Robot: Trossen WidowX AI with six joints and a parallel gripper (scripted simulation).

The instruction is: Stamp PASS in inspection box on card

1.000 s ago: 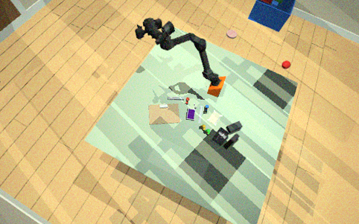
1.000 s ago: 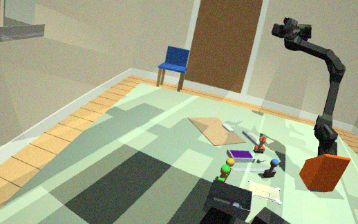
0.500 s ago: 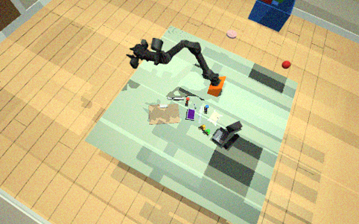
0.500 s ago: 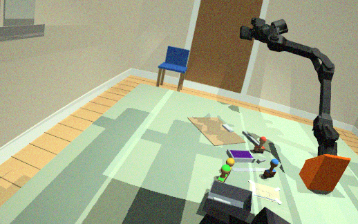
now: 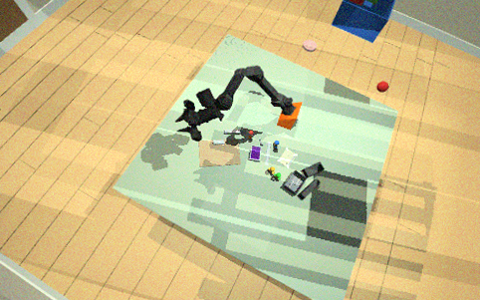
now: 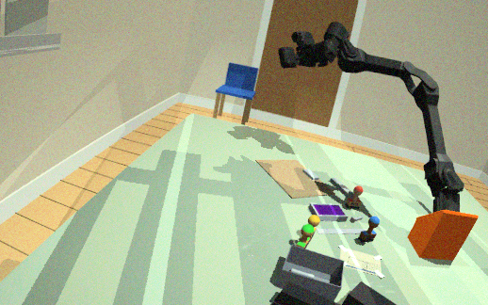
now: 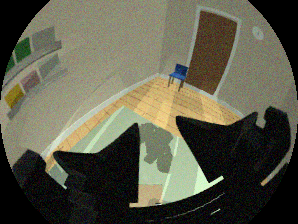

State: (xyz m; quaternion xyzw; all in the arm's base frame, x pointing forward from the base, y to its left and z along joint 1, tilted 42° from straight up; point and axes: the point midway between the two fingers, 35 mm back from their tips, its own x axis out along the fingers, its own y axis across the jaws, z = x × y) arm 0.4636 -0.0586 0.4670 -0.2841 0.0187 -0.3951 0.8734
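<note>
Now: gripper tip 17 cm past the green-knobbed stamp, 51 cm to the right of it and 30 cm above it. The rest, counted from my gripper tip: yellow-knobbed stamp (18 cm behind, 47 cm to the left, 30 cm below); red-knobbed stamp (30 cm behind, 25 cm to the left, 30 cm below); purple ink pad (22 cm behind, 33 cm to the left, 31 cm below).
</note>
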